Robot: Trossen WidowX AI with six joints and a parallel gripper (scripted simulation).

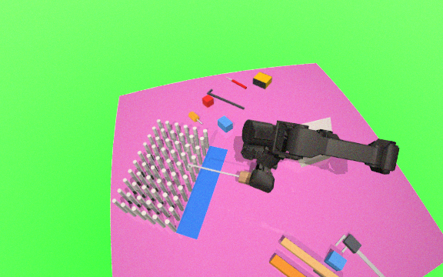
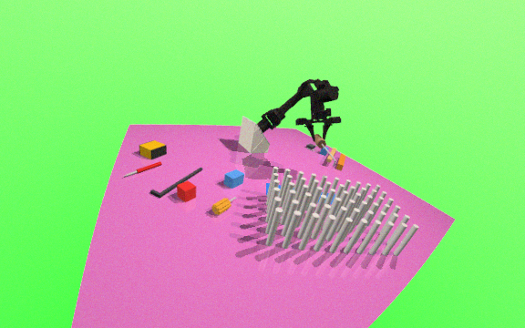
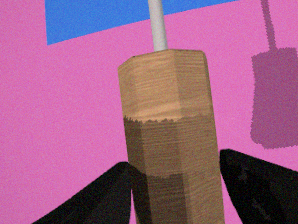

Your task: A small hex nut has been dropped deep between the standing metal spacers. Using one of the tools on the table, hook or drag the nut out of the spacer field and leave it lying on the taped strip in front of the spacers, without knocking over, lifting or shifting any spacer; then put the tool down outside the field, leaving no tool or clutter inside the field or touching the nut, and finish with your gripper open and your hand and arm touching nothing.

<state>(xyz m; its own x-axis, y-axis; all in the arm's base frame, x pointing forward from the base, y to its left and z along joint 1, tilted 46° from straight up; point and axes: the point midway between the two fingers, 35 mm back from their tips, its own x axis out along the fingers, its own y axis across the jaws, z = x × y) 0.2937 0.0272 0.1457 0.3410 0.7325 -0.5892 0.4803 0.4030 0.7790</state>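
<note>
My gripper tip is 16 cm above the blue taped strip, 15 cm short of it and 9 cm to the left of it. From my gripper tip the other things lie so: red cube (54 cm to the right, 14 cm below, 4 cm ahead); wooden-handled tool (9 cm ahead, 5 cm to the right); orange-handled tool (45 cm to the right, 15 cm below, 13 cm ahead).
</note>
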